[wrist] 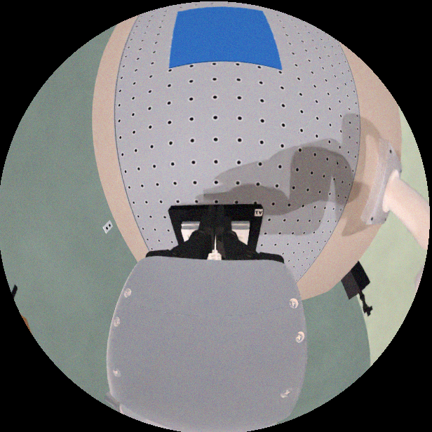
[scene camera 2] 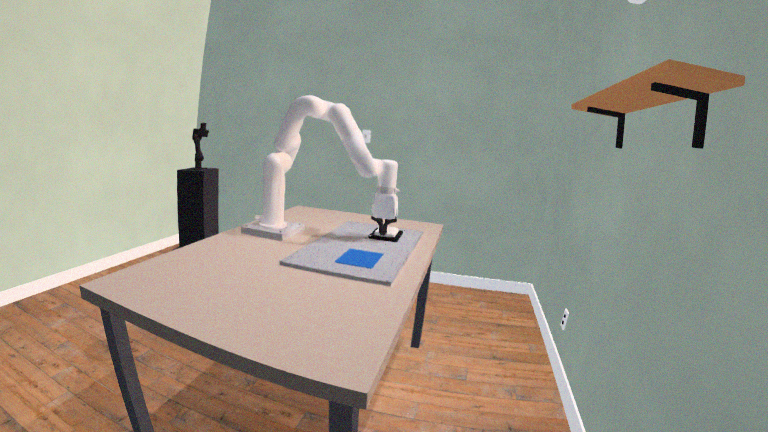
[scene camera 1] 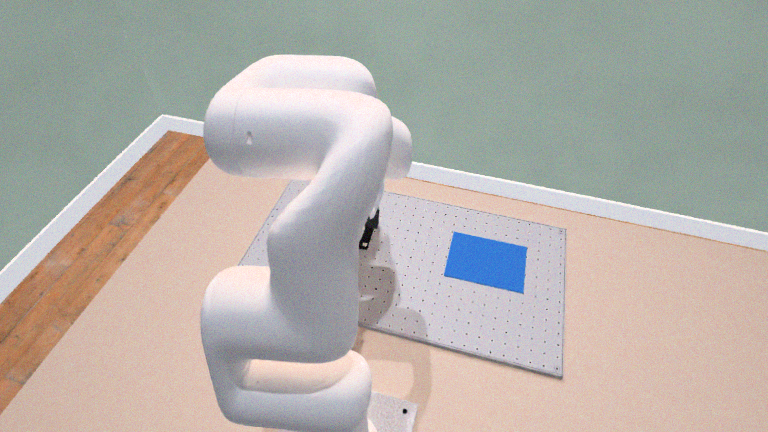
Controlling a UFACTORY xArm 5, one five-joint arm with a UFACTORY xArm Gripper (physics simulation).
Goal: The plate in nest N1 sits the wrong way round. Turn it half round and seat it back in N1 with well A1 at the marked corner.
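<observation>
The black nest (scene camera 1: 367, 236) (scene camera 2: 378, 237) (wrist: 175, 213) lies on the perforated grey board (scene camera 1: 467, 327) (scene camera 2: 311, 257) (wrist: 150, 130). A white tag marked A1 (wrist: 258, 212) is on its corner at the upper right in the wrist view. The pale plate (scene camera 2: 394, 231) (wrist: 190, 233) shows inside the nest's outline, on both sides of the fingers. Its well A1 cannot be made out. My gripper (scene camera 2: 385, 232) (wrist: 216, 215) points down over the middle of the plate, with its black fingers together and nothing seen between them. Whether the fingertips touch the plate cannot be told. The arm hides most of the nest in scene camera 1.
A flat blue rectangle (scene camera 1: 486, 262) (scene camera 2: 358, 257) (wrist: 225, 37) lies on the board, apart from the nest. The board lies on the beige table (scene camera 1: 644, 322) (scene camera 2: 225, 290). A small black arm (scene camera 2: 199, 145) stands on a black pedestal (scene camera 2: 197, 206) beyond the table. A wooden shelf (scene camera 2: 671, 80) is on the wall.
</observation>
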